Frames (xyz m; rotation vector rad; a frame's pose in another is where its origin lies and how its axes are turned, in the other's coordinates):
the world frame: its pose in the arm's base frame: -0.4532 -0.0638 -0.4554 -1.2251 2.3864 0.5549
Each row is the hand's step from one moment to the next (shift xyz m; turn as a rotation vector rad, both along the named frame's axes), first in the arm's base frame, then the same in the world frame.
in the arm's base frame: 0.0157 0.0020 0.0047 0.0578 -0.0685 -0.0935
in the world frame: -0.0122 -0.0111 -0.0003 0.0630 -0.0999 0.0531
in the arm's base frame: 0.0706 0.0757 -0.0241 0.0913 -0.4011 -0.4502
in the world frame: -0.0761 -0.0217 0.0710 0.4512 -0.3647 0.1879
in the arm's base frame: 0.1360 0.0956 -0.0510 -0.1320 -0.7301 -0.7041
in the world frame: -0.1106 -0.0695 0.1148 0.9217 -0.3982 0.1951
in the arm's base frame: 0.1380 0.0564 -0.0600 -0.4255 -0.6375 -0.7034
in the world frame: -0.0808 -0.0937 0.1025 1.0168 -0.1055 0.1930
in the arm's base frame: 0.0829 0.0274 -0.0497 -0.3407 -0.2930 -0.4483
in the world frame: -0.0372 -0.0620 0.0698 0.6095 0.0511 0.1696
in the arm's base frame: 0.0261 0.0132 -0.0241 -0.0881 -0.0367 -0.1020
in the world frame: -0.0104 -0.0185 0.0314 0.1243 0.0365 0.0522
